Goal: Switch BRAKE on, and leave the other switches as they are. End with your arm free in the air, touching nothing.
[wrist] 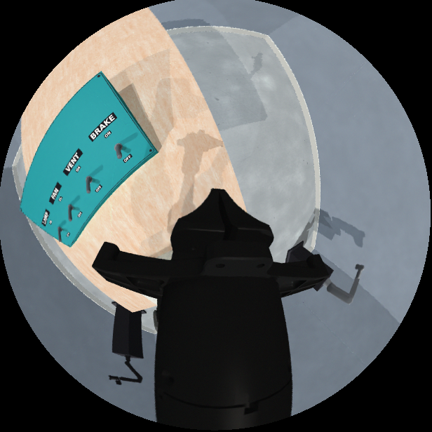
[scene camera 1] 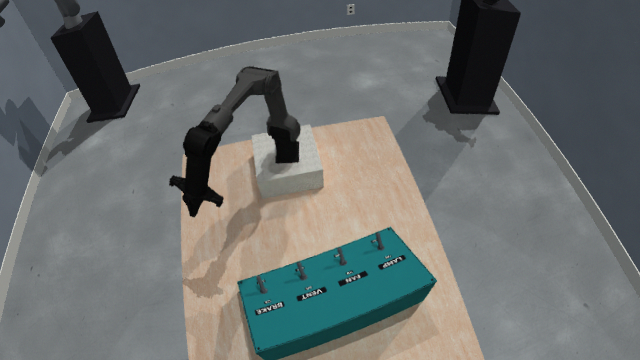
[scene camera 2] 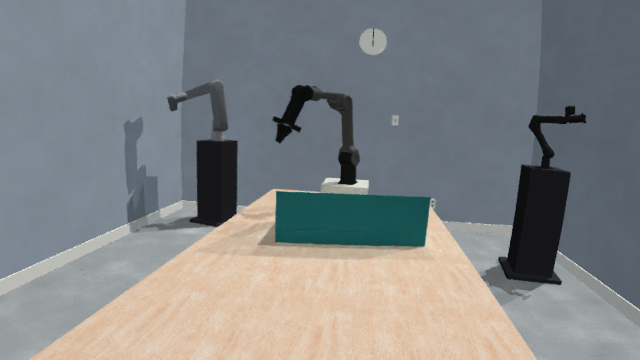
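The teal switch box (scene camera 1: 345, 305) (scene camera 2: 350, 219) (wrist: 70, 130) lies on the table. The BRAKE lever (scene camera 1: 262, 285) (wrist: 119, 151) is at the box's end nearest my gripper and leans toward its OFF label. The VENT lever (scene camera 1: 302, 271) (wrist: 89, 185), FAN lever (scene camera 1: 342, 256) (wrist: 71, 212) and LAMP lever (scene camera 1: 380, 242) (wrist: 60, 232) lean the same way. Scene camera 2 shows the box's back side, which hides the levers. My gripper (scene camera 1: 193, 214) (scene camera 2: 279, 141) (wrist: 216, 197) is shut and empty, high in the air, back from the BRAKE end, touching nothing.
My arm stands on a pale block (scene camera 1: 290, 182) (scene camera 2: 345, 187) at the far end of the wooden table (scene camera 1: 350, 200) (scene camera 2: 300, 300). Two black pedestals (scene camera 1: 90, 65) (scene camera 1: 480, 55) (scene camera 2: 216, 180) (scene camera 2: 540, 220) with other arms stand on the floor away from the table.
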